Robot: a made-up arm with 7 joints. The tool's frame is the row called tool. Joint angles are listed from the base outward.
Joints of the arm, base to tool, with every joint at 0 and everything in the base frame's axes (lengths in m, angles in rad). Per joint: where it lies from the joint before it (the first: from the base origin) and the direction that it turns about. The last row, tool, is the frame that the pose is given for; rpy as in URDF.
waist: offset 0 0 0.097 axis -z
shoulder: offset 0 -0.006 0.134 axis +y
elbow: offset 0 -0.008 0.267 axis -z
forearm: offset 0 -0.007 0.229 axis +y
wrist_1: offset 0 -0.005 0.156 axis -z
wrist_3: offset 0 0 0.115 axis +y
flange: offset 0 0 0.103 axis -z
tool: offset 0 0 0 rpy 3.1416 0 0
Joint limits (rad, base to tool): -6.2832..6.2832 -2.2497..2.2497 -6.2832..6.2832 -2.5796..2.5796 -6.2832..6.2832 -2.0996..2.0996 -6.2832..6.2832
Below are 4 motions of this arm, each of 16 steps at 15 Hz.
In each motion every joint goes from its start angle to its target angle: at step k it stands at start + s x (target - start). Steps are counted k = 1, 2, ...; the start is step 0. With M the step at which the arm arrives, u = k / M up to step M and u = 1 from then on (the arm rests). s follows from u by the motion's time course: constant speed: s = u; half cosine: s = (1 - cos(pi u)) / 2; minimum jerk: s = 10 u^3 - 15 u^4 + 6 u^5.
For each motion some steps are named. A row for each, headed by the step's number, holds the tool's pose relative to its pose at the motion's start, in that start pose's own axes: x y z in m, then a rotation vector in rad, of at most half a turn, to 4 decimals.
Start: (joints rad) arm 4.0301 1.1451 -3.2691 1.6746 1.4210 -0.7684 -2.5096
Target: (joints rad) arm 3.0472 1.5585 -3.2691 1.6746 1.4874 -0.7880 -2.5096
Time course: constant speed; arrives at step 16
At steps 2, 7, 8, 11, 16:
2: -0.0139 -0.0247 0.0486 -0.1255 0.0053 -0.0267
7: -0.0572 -0.0490 0.1878 -0.4340 0.0478 -0.0991
8: -0.0665 -0.0468 0.2173 -0.4943 0.0613 -0.1148
11: -0.0936 -0.0254 0.3066 -0.6717 0.1111 -0.1651
16: -0.1293 0.0582 0.4466 -0.9516 0.2252 -0.2615

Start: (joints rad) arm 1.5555 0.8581 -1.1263 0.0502 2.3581 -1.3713 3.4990
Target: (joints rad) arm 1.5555 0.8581 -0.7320 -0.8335 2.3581 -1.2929 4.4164
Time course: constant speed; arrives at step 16
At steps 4, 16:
4: -0.0325 -0.0316 0.0418 0.1351 0.1249 0.4058
16: -0.0496 -0.1956 0.1214 0.6151 0.2832 1.6816

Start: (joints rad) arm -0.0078 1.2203 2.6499 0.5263 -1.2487 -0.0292 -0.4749
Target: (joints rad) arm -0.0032 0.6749 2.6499 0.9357 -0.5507 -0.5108 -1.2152
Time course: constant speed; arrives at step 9
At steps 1, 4, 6, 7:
1: -0.0361 0.0536 -0.0104 0.0646 0.0838 -0.0137
4: -0.1362 0.2131 -0.0101 0.2215 0.3020 -0.0326
6: -0.1937 0.3151 0.0132 0.3019 0.4116 -0.0334
7: -0.2191 0.3641 0.0309 0.3372 0.4540 -0.0333

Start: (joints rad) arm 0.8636 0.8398 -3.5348 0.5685 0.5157 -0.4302 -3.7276
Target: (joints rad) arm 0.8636 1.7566 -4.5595 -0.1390 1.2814 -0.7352 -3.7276
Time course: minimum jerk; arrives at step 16
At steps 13, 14, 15, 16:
13: 0.6997 0.3832 0.4245 0.6494 -1.6217 0.0178
14: 0.7104 0.3871 0.4496 0.6548 -1.6699 0.0095
15: 0.7146 0.3886 0.4601 0.6568 -1.6899 0.0057
16: 0.7153 0.3888 0.4618 0.6571 -1.6931 0.0051

